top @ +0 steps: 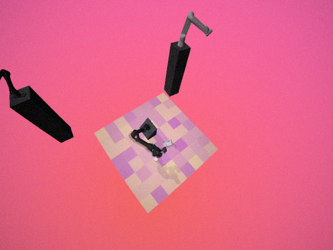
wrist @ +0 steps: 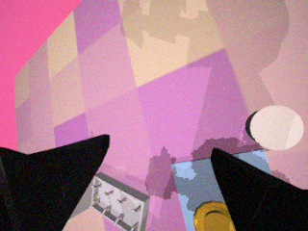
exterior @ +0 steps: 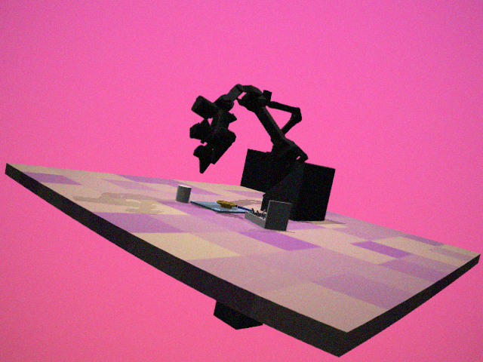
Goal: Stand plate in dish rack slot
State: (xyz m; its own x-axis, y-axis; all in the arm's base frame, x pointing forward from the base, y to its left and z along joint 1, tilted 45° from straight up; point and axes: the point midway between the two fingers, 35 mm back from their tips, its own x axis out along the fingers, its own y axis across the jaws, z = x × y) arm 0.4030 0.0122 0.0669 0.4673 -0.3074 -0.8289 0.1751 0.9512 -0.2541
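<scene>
The yellow plate lies 120 mm behind my gripper tip, 110 mm below it and 20 mm to the right of it. Also, from my gripper tip: small pale cup (100 mm below, 90 mm to the right); grey dish rack (170 mm to the left, 120 mm behind, 100 mm below); blue mat (120 mm below, 110 mm behind, 30 mm to the right).
</scene>
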